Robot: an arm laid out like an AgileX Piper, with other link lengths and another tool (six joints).
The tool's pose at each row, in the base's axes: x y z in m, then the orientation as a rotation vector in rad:
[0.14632 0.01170 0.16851 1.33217 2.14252 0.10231]
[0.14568 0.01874 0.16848 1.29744 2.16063 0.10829]
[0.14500 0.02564 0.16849 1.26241 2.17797 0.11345]
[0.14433 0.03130 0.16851 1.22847 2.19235 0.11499]
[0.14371 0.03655 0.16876 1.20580 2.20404 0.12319]
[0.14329 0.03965 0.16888 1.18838 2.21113 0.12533]
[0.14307 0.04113 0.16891 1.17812 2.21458 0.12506]
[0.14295 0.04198 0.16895 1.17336 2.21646 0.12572]
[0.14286 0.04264 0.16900 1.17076 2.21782 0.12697]
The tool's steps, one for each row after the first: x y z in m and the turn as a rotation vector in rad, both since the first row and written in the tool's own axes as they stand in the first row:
[0.00610 0.00294 -0.00202 -0.01206 0.00586 -0.02679]
[0.01208 0.00580 -0.00407 -0.02382 0.01110 -0.05370]
[0.01701 0.00806 -0.00581 -0.03388 0.01322 -0.07977]
[0.02148 0.01025 -0.00762 -0.04392 0.01946 -0.09624]
[0.02415 0.01148 -0.00869 -0.04985 0.02114 -0.10923]
[0.02544 0.01205 -0.00919 -0.05270 0.02097 -0.11700]
[0.02617 0.01239 -0.00949 -0.05437 0.02144 -0.12052]
[0.02673 0.01266 -0.00974 -0.05568 0.02234 -0.12235]

